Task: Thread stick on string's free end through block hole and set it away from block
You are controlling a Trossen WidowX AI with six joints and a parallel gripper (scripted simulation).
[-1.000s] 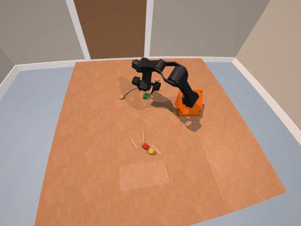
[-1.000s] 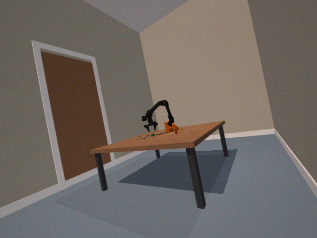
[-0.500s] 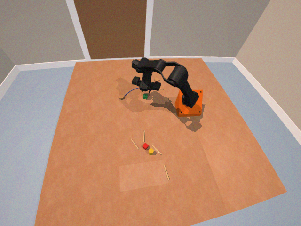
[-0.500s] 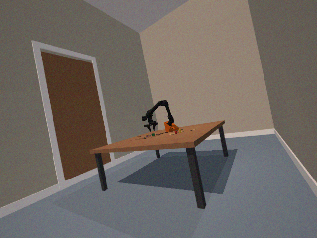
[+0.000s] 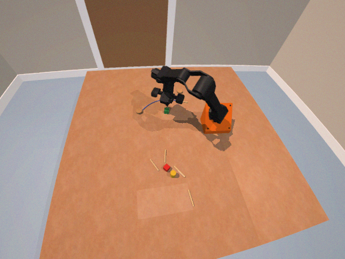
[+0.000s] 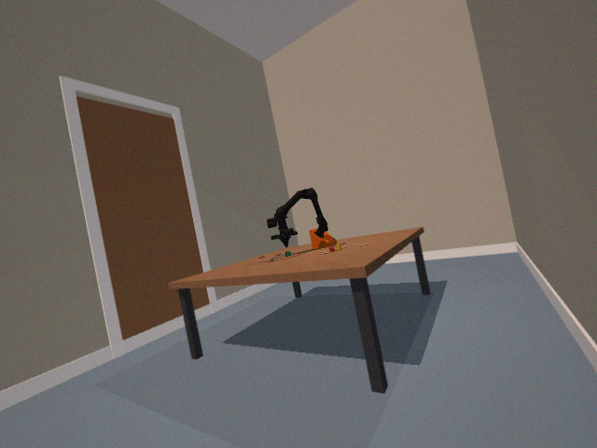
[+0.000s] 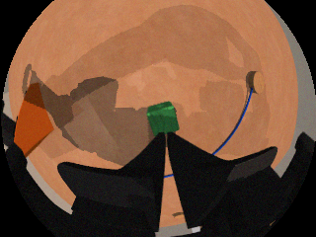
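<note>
The green block is 50 mm below my gripper tip. Round my gripper tip: round wooden button 180 mm ahead, 50 mm below, 10 mm to the right; then thin wooden stick 100 mm to the right, 100 mm behind, 60 mm below; then red cube 380 mm to the left, 50 mm below, 40 mm ahead.
</note>
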